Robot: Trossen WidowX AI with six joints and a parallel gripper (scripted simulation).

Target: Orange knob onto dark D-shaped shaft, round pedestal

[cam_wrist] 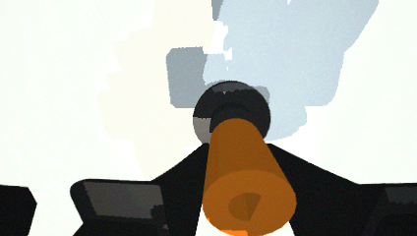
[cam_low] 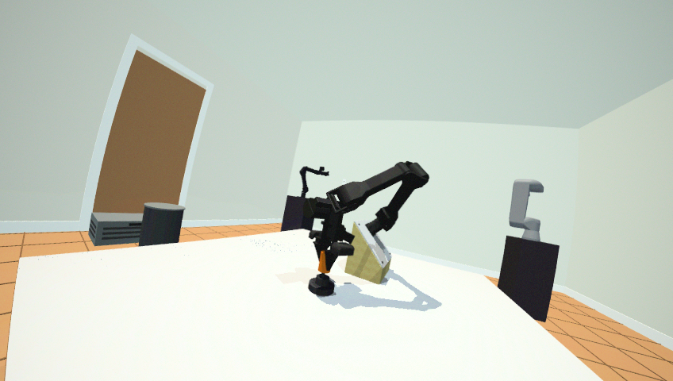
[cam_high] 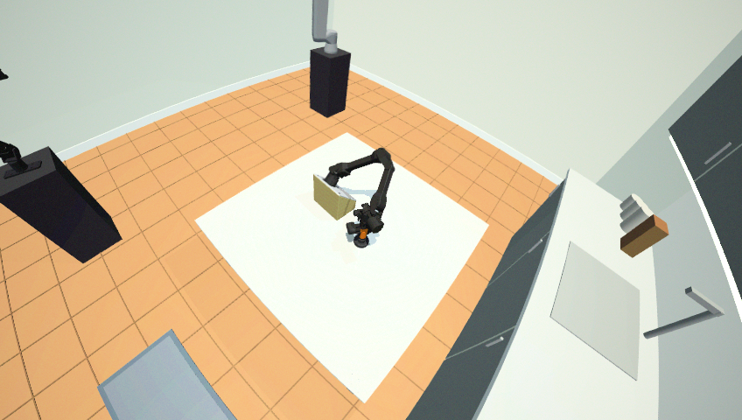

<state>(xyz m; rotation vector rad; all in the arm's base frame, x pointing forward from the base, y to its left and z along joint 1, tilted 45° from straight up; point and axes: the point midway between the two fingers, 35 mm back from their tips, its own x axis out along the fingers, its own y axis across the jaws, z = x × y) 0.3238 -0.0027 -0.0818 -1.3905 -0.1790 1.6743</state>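
My gripper tip is 2 cm below the orange knob. Round my gripper tip: dark round pedestal: 4 cm below.
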